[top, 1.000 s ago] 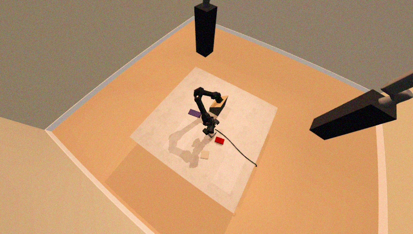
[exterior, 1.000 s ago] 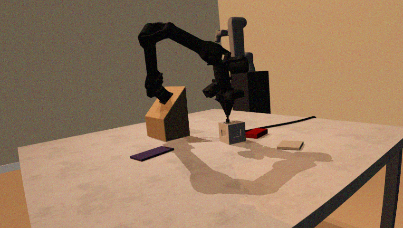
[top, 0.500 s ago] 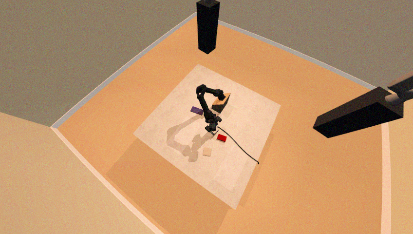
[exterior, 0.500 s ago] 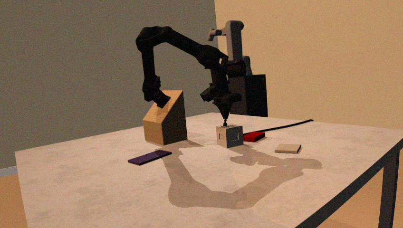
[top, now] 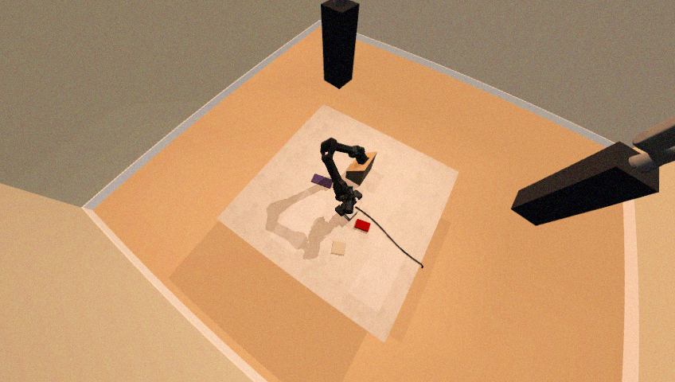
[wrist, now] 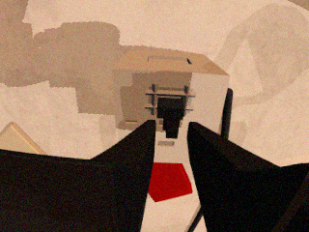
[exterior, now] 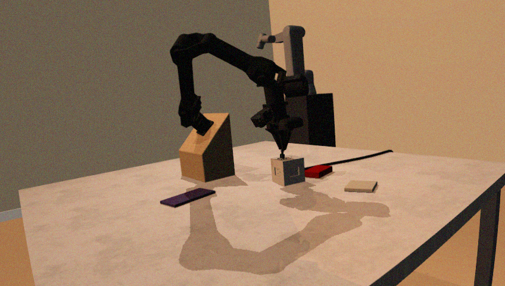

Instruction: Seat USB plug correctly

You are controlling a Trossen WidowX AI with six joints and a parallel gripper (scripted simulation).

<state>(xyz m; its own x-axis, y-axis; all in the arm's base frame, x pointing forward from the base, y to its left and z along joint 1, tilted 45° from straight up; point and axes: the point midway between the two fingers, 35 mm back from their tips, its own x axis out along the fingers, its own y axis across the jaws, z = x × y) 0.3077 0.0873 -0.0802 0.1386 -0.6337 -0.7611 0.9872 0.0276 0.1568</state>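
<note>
Right now my gripper tip is 10 mm above the dark USB plug. The rest, counted from my gripper tip: red block 130 mm to the left, 90 mm below, 10 mm ahead; USB socket 30 mm below; beige tile 220 mm ahead, 110 mm to the left, 100 mm below.
</note>
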